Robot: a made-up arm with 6 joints.
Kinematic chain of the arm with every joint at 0, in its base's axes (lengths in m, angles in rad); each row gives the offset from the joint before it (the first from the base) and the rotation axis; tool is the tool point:
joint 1: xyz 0 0 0.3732 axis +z
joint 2: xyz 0.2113 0 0 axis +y
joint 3: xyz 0 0 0.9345 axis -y
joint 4: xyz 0 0 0.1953 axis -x
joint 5: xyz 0.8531 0 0 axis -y
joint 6: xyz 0.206 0 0 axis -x
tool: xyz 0 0 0
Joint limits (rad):
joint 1: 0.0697..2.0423
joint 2: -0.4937..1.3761
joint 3: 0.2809..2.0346
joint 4: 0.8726..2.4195
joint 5: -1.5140..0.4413
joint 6: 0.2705..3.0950
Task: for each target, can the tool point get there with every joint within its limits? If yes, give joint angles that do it. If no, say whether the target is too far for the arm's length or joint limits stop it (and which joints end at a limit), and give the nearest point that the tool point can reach.
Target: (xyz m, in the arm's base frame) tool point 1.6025 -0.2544 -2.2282
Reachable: no: too far | nearest point 1.7217 0.0463 -0.3053 | short by 1.950 m
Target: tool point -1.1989 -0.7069 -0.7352
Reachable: no: joint limits stop it (at a limit: joint 2, joint 3, joint 4, joint 5) | nearest point -0.9889 -0.5831 1.4079 | short by 2.157 m
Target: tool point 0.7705 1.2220 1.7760
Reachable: yes | joints 1.1461 0.7237 1.3350 1.7462 -1.3650 1.9237
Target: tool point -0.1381 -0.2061 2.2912
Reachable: yes | joints 0.7513 -0.0379 1.7512 1.5565 -0.2771 2.2427
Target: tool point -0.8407 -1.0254 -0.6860
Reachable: no: joint limits stop it (at a limit: joint 2, joint 3, joint 4, joint 5) | nearest point -0.7279 -0.8878 1.4079 | short by 2.101 m
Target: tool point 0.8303 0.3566 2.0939
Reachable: yes | joints 0.6064 0.5781 1.6817 1.9939 -1.2850 2.3122
